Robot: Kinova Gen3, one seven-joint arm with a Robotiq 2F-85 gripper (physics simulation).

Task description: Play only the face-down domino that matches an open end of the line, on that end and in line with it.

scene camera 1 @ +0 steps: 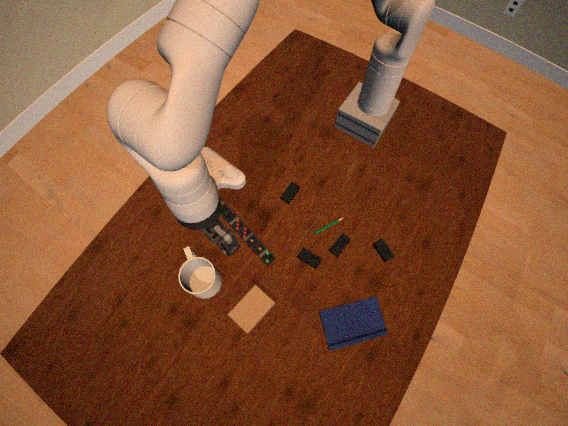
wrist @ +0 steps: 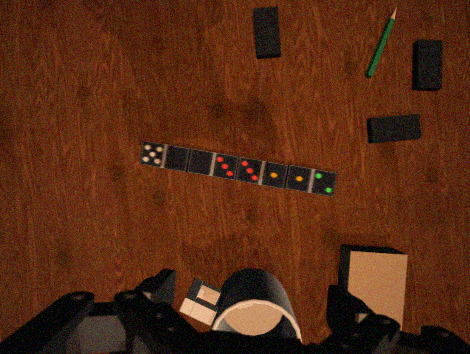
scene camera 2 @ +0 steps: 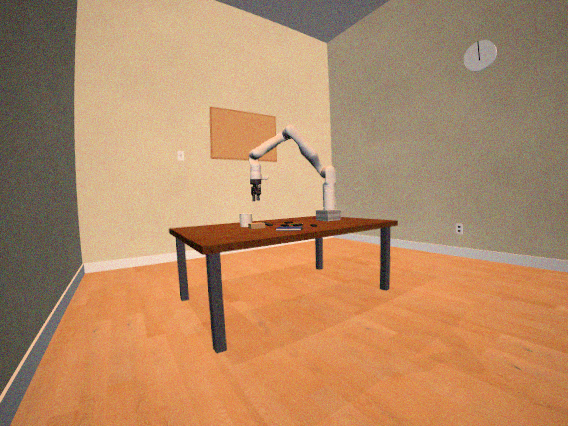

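Where they show: gripper, fingertip midpoint: (scene camera 1: 211, 234) (wrist: 250, 294) (scene camera 2: 256, 201); arm's base, link origin: (scene camera 1: 373, 104) (scene camera 2: 329, 209).
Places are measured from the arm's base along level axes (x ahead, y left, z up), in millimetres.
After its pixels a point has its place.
A straight line of face-up dominoes (scene camera 1: 256, 244) (wrist: 225, 166) lies on the table. In the wrist view its left end shows five white pips and its right end two green pips. A lone face-down domino (scene camera 1: 290, 192) @[y -75, x 336, z -70 mm] (wrist: 267, 32) @[y -76, x 336, z -70 mm] lies on the robot-base side of the line. Another face-down domino (scene camera 1: 309, 257) @[y 52, x 463, z -70 mm] (wrist: 394, 128) @[y 51, x 463, z -70 mm] lies beyond the green end, with one near the pencil (scene camera 1: 339, 245) @[y 101, x 398, z -70 mm] (wrist: 427, 65) @[y 98, x 397, z -70 mm] and one farther out (scene camera 1: 383, 250) @[y 203, x 353, z -70 mm]. Their pips are hidden. My gripper (scene camera 1: 231, 247) (scene camera 2: 256, 200) @[y -128, x 563, z 83 mm] (wrist: 250, 294) @[y -128, x 563, z 83 mm] is open and empty, high above the table near the mug.
A white mug (scene camera 1: 201, 278) @[y -142, x 640, z -72 mm] (scene camera 2: 245, 220) @[y -98, x 663, z -36 mm] (wrist: 255, 317) @[y -130, x 657, z -72 mm] stands beside the line, near a tan block (scene camera 1: 251, 309) @[y 0, x 639, z -50 mm] (scene camera 2: 257, 225) @[y 28, x 648, z -61 mm] (wrist: 377, 285) @[y 2, x 627, z -50 mm]. A green pencil (scene camera 1: 327, 226) @[y 52, x 368, z -74 mm] (wrist: 382, 47) @[y 52, x 369, z -73 mm] lies among the face-down dominoes. A blue book (scene camera 1: 353, 322) @[y 213, x 546, z -68 mm] (scene camera 2: 289, 228) @[y 250, x 573, z -68 mm] lies beyond them.
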